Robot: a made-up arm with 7 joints. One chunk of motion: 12 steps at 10 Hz.
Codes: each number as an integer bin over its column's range. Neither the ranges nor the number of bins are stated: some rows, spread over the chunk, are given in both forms.
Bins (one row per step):
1: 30 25 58 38 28 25
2: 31 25 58 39 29 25
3: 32 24 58 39 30 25
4: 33 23 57 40 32 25
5: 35 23 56 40 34 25
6: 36 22 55 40 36 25
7: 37 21 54 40 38 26
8: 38 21 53 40 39 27
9: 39 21 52 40 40 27
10: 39 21 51 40 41 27
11: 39 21 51 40 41 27
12: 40 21 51 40 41 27
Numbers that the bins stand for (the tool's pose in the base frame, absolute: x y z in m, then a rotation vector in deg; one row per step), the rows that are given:
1: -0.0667 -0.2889 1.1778 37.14 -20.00 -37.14
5: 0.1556 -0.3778 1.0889 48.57 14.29 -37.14
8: 0.2889 -0.4667 0.9556 48.57 42.86 -25.71
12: 0.3778 -0.4667 0.8667 48.57 54.29 -25.71
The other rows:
2: -0.0222 -0.2889 1.1778 42.86 -14.29 -37.14
3: 0.0222 -0.3333 1.1778 42.86 -8.57 -37.14
4: 0.0667 -0.3778 1.1333 48.57 2.86 -37.14
6: 0.2000 -0.4222 1.0444 48.57 25.71 -37.14
7: 0.2444 -0.4667 1.0000 48.57 37.14 -31.43
9: 0.3333 -0.4667 0.9111 48.57 48.57 -25.71
10: 0.3333 -0.4667 0.8667 48.57 54.29 -25.71
11: 0.3333 -0.4667 0.8667 48.57 54.29 -25.71

